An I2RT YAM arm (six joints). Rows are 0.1 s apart.
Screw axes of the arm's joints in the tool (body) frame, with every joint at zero. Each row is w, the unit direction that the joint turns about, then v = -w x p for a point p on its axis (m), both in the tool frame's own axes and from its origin. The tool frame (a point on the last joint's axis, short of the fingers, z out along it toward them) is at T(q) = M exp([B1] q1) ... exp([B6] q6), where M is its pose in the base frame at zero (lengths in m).
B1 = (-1, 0, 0, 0.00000, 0.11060, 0.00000)
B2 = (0, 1, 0, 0.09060, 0.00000, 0.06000)
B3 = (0, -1, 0, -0.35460, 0.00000, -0.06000)
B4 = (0, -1, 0, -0.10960, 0.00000, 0.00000)
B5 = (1, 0, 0, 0.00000, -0.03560, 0.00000)
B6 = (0, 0, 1, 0.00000, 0.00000, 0.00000)
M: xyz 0.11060 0.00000 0.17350 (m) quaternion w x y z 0.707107 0 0.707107 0
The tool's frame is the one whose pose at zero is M.
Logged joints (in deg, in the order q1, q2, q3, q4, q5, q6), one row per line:
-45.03 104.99 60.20 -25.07 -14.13 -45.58
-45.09 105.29 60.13 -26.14 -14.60 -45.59
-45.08 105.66 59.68 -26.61 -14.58 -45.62
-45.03 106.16 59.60 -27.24 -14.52 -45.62
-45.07 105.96 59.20 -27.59 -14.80 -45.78
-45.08 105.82 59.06 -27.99 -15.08 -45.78
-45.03 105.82 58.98 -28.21 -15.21 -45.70
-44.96 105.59 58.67 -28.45 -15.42 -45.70
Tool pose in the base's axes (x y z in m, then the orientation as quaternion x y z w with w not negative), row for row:
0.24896 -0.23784 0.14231 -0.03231 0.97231 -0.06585 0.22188
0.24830 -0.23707 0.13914 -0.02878 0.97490 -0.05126 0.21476
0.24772 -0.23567 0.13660 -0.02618 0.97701 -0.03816 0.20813
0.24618 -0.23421 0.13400 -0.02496 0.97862 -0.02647 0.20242
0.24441 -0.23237 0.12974 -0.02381 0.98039 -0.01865 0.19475
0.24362 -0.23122 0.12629 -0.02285 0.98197 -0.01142 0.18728
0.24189 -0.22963 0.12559 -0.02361 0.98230 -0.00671 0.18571
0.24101 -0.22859 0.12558 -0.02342 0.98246 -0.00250 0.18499
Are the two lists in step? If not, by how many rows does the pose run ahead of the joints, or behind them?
The pose runs 2 rows behind the joints: the pose in row i belongs to the joints in row i - 2.
